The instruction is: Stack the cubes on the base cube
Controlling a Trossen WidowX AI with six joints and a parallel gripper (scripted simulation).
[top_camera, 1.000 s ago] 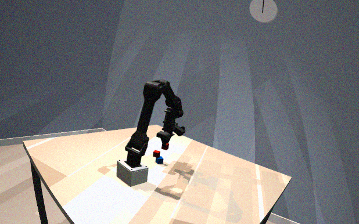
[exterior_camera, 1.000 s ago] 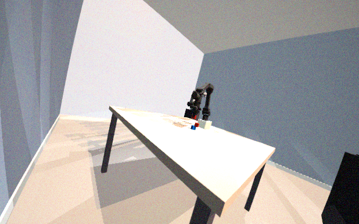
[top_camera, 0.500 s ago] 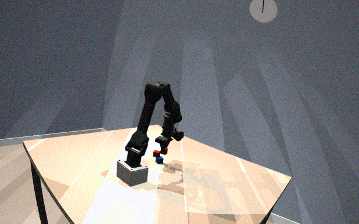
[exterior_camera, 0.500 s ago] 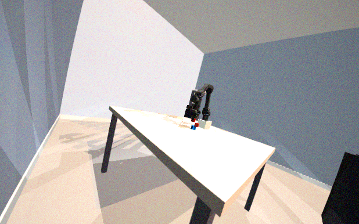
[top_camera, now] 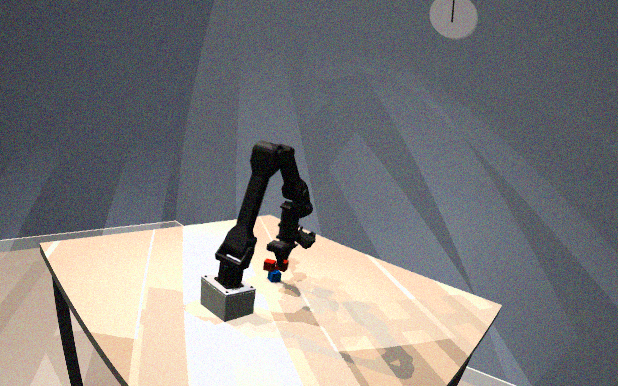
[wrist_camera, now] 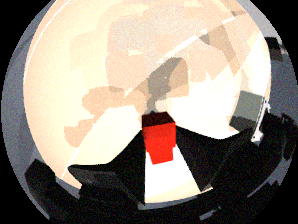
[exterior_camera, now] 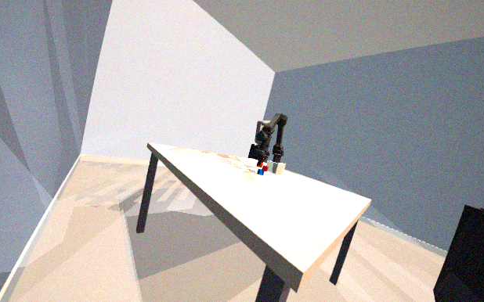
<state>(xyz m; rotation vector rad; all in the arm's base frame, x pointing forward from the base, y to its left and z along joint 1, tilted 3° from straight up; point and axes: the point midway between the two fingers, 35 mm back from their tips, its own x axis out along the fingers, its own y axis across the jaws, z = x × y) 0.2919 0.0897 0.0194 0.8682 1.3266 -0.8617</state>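
My gripper tip is now 10 mm past the blue cube, 20 mm to the right of it and 50 mm above it. The rest, counted from my gripper tip: red cube 20 mm behind, 40 mm to the left, 10 mm below.
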